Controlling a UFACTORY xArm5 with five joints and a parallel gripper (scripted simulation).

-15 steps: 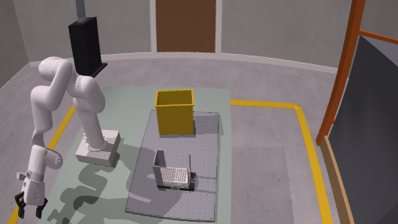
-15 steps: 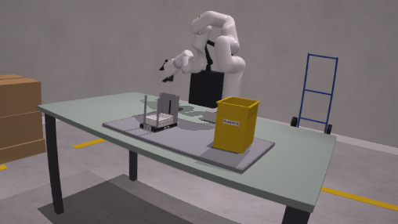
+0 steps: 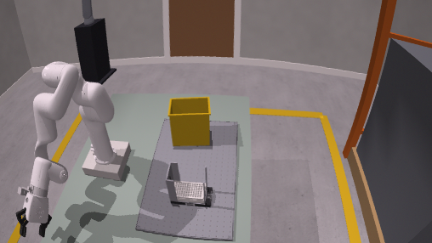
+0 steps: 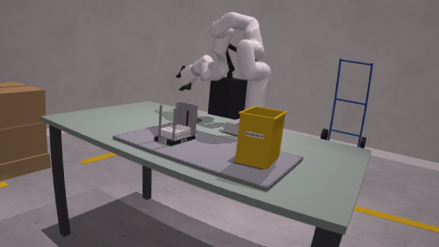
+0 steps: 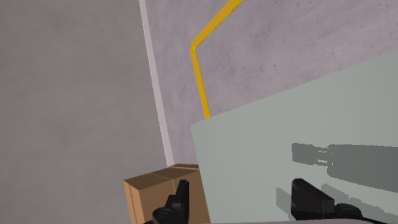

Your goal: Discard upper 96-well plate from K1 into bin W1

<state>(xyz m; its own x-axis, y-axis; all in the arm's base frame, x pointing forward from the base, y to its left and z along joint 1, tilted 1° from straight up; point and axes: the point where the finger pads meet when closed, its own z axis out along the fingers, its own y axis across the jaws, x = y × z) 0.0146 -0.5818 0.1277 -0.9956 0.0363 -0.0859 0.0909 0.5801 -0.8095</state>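
My gripper is now 51 cm to the right of the grey back panel, 37 cm short of it and 9 cm above it. Also, from my hand: yellow plastics bin: 87 cm to the left, 33 cm ahead, 8 cm below; thin upright post: 51 cm ahead, 49 cm to the left, 9 cm below.
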